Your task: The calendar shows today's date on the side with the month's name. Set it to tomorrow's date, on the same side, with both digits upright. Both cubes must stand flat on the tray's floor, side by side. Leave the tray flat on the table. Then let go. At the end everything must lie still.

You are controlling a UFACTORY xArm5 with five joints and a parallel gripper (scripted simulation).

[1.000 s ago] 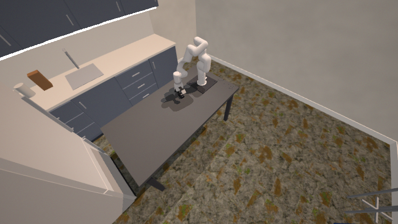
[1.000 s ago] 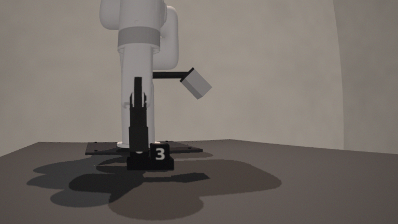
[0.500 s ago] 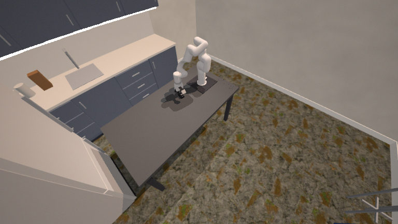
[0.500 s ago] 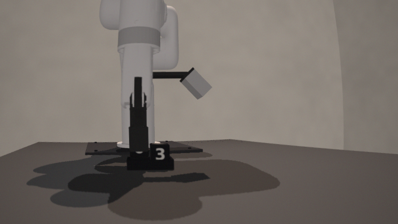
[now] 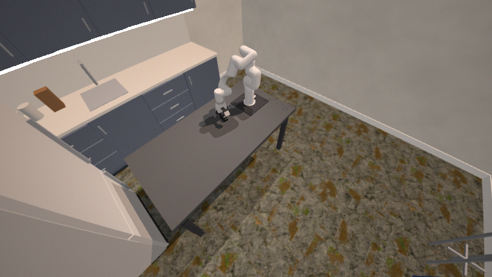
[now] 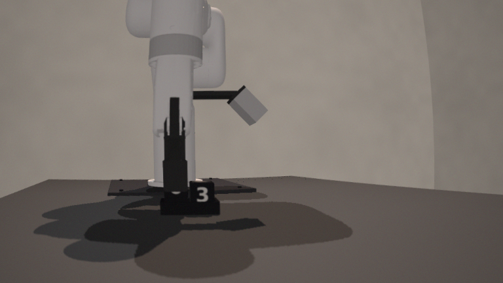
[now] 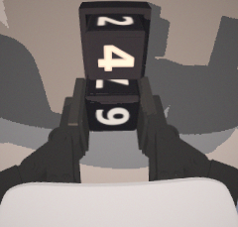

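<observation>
Now: hand 4 cm above the black calendar tray, 2 cm to the right of it and 1 cm short of it.
</observation>
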